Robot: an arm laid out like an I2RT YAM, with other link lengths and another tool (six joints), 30 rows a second.
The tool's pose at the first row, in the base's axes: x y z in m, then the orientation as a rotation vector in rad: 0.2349 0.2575 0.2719 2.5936 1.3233 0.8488
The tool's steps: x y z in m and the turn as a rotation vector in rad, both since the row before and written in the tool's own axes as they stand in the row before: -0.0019 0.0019 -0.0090 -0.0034 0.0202 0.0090; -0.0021 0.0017 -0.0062 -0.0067 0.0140 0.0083; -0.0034 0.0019 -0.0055 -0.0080 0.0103 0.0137; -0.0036 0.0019 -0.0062 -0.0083 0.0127 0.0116; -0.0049 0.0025 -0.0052 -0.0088 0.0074 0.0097; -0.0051 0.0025 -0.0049 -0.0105 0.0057 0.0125; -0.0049 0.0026 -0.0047 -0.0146 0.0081 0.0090; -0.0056 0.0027 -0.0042 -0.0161 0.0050 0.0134; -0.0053 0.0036 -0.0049 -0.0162 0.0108 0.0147; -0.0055 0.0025 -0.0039 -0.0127 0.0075 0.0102; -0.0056 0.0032 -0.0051 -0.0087 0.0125 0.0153; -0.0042 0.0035 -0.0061 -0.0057 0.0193 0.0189
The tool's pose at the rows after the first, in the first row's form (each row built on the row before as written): 0.2307 0.2535 0.2793 2.5972 1.3151 0.8802; 0.2276 0.2498 0.2841 2.5980 1.3035 0.9041; 0.2244 0.2451 0.2877 2.6029 1.2834 0.9241; 0.2206 0.2401 0.2917 2.6052 1.2660 0.9473; 0.2171 0.2339 0.2943 2.6060 1.2491 0.9628; 0.2136 0.2277 0.2965 2.6081 1.2271 0.9769; 0.2102 0.2216 0.2986 2.6034 1.2065 0.9951; 0.2068 0.2151 0.2999 2.6017 1.1787 1.0101; 0.2035 0.2081 0.3022 2.5996 1.1506 1.0334; 0.1999 0.2019 0.3031 2.5968 1.1298 1.0499; 0.1959 0.1950 0.3050 2.5999 1.1073 1.0732; 0.1920 0.1887 0.3084 2.6062 1.0842 1.1060
